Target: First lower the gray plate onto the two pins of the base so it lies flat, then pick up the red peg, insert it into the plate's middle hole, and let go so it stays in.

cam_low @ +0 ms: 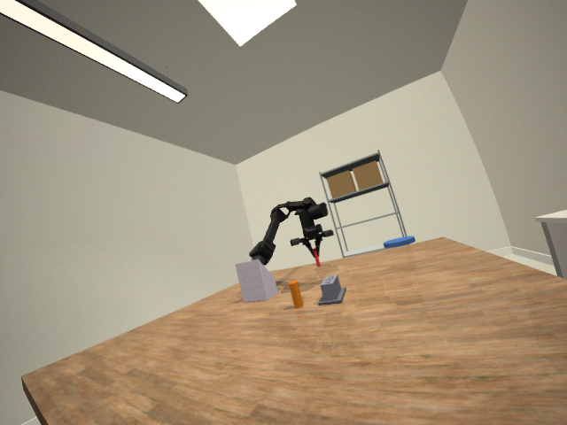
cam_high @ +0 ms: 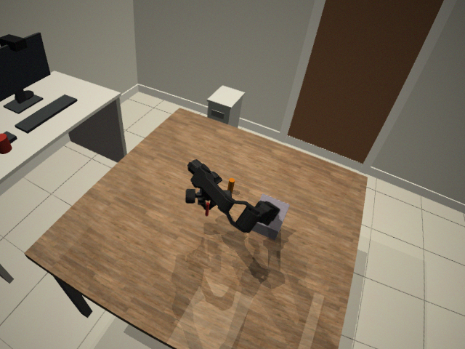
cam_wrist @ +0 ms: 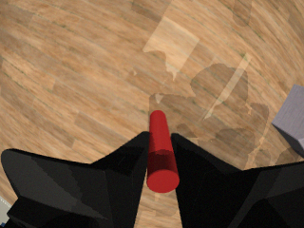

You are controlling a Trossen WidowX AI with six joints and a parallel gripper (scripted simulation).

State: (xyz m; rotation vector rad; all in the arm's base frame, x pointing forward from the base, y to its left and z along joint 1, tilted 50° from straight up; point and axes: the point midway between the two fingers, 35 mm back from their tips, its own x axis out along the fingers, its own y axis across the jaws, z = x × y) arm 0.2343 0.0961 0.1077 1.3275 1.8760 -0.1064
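The gray plate is 18 cm to the right of my gripper tip, 11 cm ahead of it and 7 cm below it. Round my gripper tip: orange cylinder: 24 cm to the right, 7 cm below, 2 cm ahead; then dark base: 18 cm to the right, 11 cm ahead, 10 cm below; then red peg: right at my gripper tip.
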